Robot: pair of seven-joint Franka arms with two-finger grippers.
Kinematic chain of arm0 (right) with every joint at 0, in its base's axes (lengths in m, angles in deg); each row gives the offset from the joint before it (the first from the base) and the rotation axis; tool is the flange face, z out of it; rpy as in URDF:
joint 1: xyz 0 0 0.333 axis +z
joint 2: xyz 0 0 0 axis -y
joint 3: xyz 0 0 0.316 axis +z
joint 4: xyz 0.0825 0 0 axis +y
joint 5: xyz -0.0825 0 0.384 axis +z
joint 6: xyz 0 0 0 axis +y
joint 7: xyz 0.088 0 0 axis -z
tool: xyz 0 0 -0.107 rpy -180 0 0
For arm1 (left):
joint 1: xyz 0 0 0.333 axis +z
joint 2: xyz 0 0 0 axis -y
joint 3: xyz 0 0 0.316 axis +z
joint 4: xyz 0.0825 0 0 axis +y
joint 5: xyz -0.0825 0 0.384 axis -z
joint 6: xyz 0 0 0 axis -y
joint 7: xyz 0.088 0 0 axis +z
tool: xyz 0 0 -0.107 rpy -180 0 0
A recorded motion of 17 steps. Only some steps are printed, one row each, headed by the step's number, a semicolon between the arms.
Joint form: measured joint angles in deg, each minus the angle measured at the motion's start. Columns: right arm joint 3, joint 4, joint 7, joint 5, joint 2, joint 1, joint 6; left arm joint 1, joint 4, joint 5, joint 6, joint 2, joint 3, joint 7.
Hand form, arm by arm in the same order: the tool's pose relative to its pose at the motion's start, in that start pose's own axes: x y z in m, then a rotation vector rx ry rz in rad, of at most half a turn. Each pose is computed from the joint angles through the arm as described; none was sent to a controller.
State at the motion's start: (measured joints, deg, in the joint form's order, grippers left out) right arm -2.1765 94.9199 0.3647 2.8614 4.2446 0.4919 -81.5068; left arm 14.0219 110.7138 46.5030 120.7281 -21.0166 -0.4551 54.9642
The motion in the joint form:
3: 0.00 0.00 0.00 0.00 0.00 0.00 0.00; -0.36 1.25 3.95 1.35 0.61 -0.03 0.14
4: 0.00 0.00 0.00 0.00 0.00 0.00 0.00; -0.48 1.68 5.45 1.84 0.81 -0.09 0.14
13: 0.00 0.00 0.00 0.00 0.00 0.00 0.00; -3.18 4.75 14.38 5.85 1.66 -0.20 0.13
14: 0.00 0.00 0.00 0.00 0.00 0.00 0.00; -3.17 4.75 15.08 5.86 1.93 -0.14 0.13
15: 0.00 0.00 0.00 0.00 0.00 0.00 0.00; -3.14 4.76 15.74 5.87 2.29 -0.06 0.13
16: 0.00 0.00 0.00 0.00 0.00 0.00 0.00; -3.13 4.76 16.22 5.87 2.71 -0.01 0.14
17: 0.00 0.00 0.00 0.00 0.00 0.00 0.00; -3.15 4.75 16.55 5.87 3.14 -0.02 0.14
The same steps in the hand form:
3: 0.0000 0.0000 0.0000 0.0000 0.0000 0.0000; -0.0032 -0.0024 0.0026 -0.0401 -0.0359 -0.0403
4: 0.0000 0.0000 0.0000 0.0000 0.0000 0.0000; -0.0046 -0.0032 0.0037 -0.0548 -0.0498 -0.0546
13: 0.0000 0.0000 0.0000 0.0000 0.0000 0.0000; -0.0198 -0.0110 0.0255 -0.1233 -0.1162 -0.1342
14: 0.0000 0.0000 0.0000 0.0000 0.0000 0.0000; -0.0213 -0.0103 0.0228 -0.1335 -0.1240 -0.1389
15: 0.0000 0.0000 0.0000 0.0000 0.0000 0.0000; -0.0229 -0.0096 0.0191 -0.1448 -0.1313 -0.1428
16: 0.0000 0.0000 0.0000 0.0000 0.0000 0.0000; -0.0254 -0.0088 0.0153 -0.1548 -0.1370 -0.1436
17: 0.0000 0.0000 0.0000 0.0000 0.0000 0.0000; -0.0286 -0.0082 0.0119 -0.1627 -0.1415 -0.1413

